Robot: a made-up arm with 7 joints. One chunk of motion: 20 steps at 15 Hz.
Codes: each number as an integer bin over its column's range. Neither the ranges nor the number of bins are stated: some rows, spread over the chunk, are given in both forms.
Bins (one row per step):
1: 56 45 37 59 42 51 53
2: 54 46 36 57 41 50 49
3: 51 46 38 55 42 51 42
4: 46 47 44 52 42 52 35
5: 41 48 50 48 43 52 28
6: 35 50 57 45 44 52 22
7: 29 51 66 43 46 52 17
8: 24 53 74 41 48 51 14
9: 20 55 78 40 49 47 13
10: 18 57 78 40 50 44 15
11: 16 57 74 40 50 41 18
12: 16 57 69 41 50 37 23
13: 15 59 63 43 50 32 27
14: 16 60 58 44 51 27 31
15: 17 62 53 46 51 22 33
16: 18 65 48 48 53 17 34
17: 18 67 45 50 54 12 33
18: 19 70 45 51 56 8 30
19: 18 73 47 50 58 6 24
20: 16 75 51 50 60 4 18
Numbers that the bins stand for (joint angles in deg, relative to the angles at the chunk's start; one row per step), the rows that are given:
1: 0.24 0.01 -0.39 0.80 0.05 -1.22 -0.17
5: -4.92 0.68 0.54 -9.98 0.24 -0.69 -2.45
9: -12.14 2.23 2.53 -17.82 1.39 -3.32 -3.82
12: -13.52 2.68 1.89 -16.84 1.59 -8.58 -2.91
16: -12.83 4.46 0.39 -9.98 2.16 -19.09 -1.91
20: -13.52 6.69 0.61 -8.02 3.51 -25.93 -3.37
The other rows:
2: -0.45 0.23 -0.46 -1.16 -0.14 -1.74 -0.54
3: -1.48 0.23 -0.32 -3.12 0.05 -1.22 -1.17
4: -3.20 0.45 0.11 -6.06 0.05 -0.69 -1.81
6: -6.98 1.12 1.03 -12.92 0.43 -0.69 -3.00
7: -9.05 1.34 1.68 -14.88 0.82 -0.69 -3.46
8: -10.77 1.79 2.25 -16.84 1.20 -1.22 -3.73
10: -12.83 2.68 2.53 -17.82 1.59 -4.90 -3.64
11: -13.52 2.68 2.25 -17.82 1.59 -6.47 -3.37
13: -13.86 3.12 1.46 -14.88 1.59 -11.21 -2.54
14: -13.52 3.35 1.11 -13.90 1.78 -13.83 -2.18
15: -13.17 3.79 0.75 -11.94 1.78 -16.46 -2.00
17: -12.83 4.91 0.18 -8.02 2.36 -21.72 -2.00
18: -12.49 5.57 0.18 -7.04 2.74 -23.82 -2.27
19: -12.83 6.24 0.32 -8.02 3.12 -24.88 -2.82

